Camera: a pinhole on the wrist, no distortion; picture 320 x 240 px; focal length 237.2 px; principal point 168.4 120.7 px. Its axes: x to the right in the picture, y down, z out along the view. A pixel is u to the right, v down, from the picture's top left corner.
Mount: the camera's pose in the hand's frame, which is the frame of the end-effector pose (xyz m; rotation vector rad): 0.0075 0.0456 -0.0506 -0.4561 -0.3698 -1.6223
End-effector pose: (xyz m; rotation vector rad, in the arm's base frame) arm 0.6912 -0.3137 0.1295 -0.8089 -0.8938 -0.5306
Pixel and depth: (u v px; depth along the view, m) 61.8 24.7 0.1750
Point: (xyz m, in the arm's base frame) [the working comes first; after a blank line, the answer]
In the camera's frame: -0.0786 -0.0708 0.1750

0.7830 -0.1359 0.0355
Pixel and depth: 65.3 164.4 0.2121
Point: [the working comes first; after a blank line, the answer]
In the camera's frame: -0.0922 0.0391 0.2121

0.8461 -0.1156 0.1316
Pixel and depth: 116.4 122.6 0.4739
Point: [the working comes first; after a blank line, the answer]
In the camera's frame: -0.1039 0.0038 0.4739

0.8340 0.1481 0.1463
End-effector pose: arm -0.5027 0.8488 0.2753 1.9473 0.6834 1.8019
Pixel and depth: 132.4 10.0 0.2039
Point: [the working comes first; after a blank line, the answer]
In the camera's frame: -0.0309 -0.0952 0.2039

-0.3782 0.6652 0.3178
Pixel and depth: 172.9 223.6 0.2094
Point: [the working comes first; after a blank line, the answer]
In the camera's frame: 0.0040 0.0908 0.2094

-0.3561 0.8121 0.4352
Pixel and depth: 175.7 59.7 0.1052
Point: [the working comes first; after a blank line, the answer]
In the camera's frame: 0.0032 -0.0271 0.1052

-0.4524 0.7653 0.3199
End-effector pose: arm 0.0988 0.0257 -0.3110 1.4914 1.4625 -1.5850
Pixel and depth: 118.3 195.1 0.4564
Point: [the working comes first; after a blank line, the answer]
In the camera's frame: -0.0964 0.1432 0.4564

0.2448 -0.2828 -0.6591
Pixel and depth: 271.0 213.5 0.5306
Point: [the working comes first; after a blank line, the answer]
In the camera's frame: 0.2295 0.2076 0.5306

-0.0739 -0.4025 -0.6555
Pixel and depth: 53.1 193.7 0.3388
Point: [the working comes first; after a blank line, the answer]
In the camera's frame: -0.1647 0.1043 0.3388

0.3096 -0.1736 -0.5967
